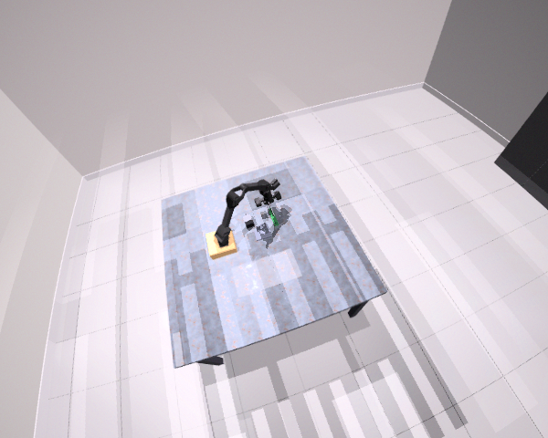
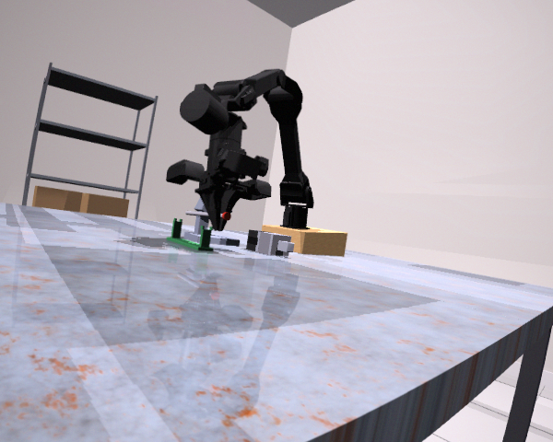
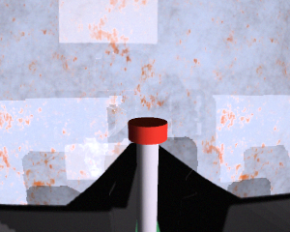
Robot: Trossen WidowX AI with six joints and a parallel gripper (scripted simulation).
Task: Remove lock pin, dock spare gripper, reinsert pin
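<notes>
Now: the green mount 100 mm to the right of my gripper tip and 20 mm below it. Round my gripper tip: spare gripper (180 mm behind, 70 mm to the right, 20 mm below); socket (210 mm to the right, 90 mm behind, 10 mm above).
</notes>
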